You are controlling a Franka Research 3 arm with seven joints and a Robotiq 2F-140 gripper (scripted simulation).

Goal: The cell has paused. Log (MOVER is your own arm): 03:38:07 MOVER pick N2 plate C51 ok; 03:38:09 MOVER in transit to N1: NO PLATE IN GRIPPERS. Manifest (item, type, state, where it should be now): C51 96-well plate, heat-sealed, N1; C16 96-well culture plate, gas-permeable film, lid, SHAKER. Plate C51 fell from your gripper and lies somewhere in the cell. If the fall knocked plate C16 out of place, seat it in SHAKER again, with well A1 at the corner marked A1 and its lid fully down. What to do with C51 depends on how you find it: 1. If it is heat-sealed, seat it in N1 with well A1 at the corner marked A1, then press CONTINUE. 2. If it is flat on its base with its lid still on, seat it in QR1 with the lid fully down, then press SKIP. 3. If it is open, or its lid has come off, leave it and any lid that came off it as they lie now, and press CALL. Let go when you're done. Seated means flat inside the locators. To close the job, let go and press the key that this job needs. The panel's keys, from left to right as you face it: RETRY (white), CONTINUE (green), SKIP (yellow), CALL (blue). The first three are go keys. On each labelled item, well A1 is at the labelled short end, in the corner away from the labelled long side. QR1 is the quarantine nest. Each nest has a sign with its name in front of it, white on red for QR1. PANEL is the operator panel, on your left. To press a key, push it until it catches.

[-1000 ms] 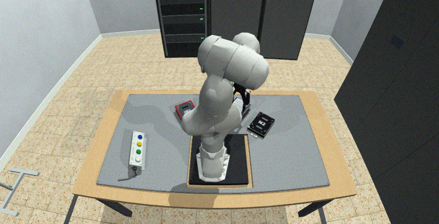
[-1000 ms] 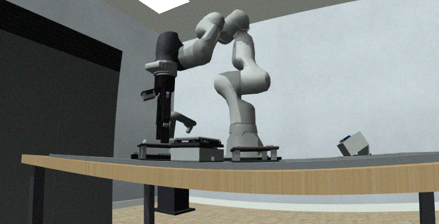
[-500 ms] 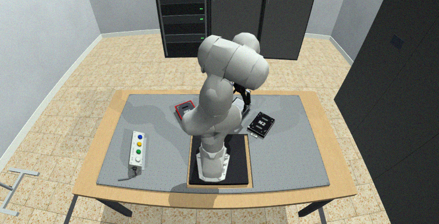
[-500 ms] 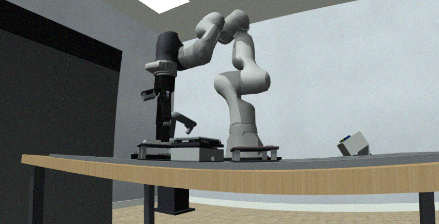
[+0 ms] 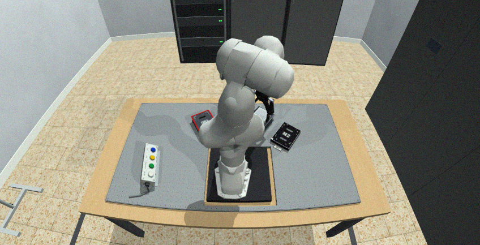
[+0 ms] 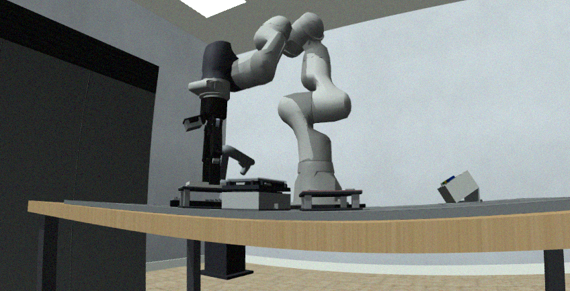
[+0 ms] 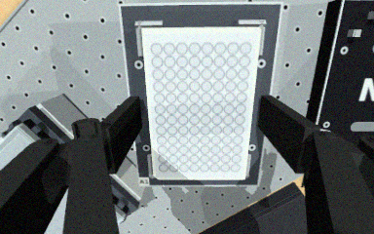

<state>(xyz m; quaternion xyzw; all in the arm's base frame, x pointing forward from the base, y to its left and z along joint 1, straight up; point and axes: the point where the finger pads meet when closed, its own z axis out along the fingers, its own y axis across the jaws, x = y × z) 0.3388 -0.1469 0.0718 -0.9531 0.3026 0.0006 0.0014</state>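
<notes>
My hand is 2 cm above the 96-well plate. Round my hand: QR1 nest: 3 cm behind, 32 cm to the left, 5 cm below; A1 mark: 3 cm behind, 9 cm to the left, 3 cm below; blue key: 27 cm behind, 58 cm to the left, 2 cm below.
</notes>
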